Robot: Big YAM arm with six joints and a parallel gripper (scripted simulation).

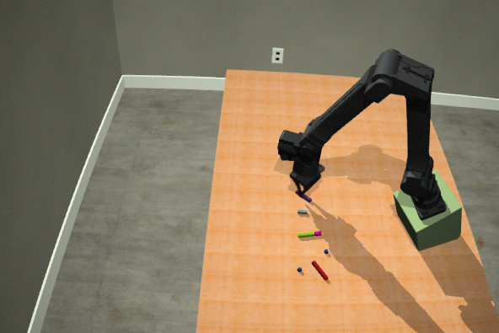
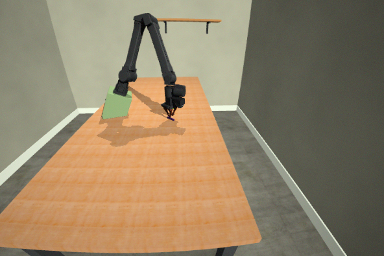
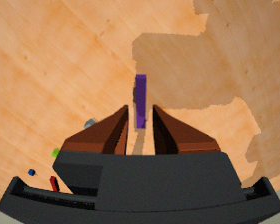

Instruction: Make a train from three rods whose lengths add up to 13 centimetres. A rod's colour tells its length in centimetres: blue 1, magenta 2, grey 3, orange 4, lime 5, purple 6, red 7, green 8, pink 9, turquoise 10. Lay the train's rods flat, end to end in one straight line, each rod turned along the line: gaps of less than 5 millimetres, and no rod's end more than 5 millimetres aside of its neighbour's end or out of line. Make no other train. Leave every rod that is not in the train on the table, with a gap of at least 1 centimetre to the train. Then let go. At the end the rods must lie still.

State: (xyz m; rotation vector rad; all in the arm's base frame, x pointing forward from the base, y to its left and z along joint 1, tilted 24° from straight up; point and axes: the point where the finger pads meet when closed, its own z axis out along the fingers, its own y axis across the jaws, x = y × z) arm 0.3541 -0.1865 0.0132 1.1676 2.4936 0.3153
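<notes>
Right now the purple rod is 20 mm below my hand. From my hand the other things lie so: lime rod: 20 mm ahead, 160 mm to the left, 20 mm below; then magenta rod: 20 mm behind, 160 mm to the left, 20 mm below; then grey rod: 10 mm ahead, 70 mm to the left, 20 mm below.
</notes>
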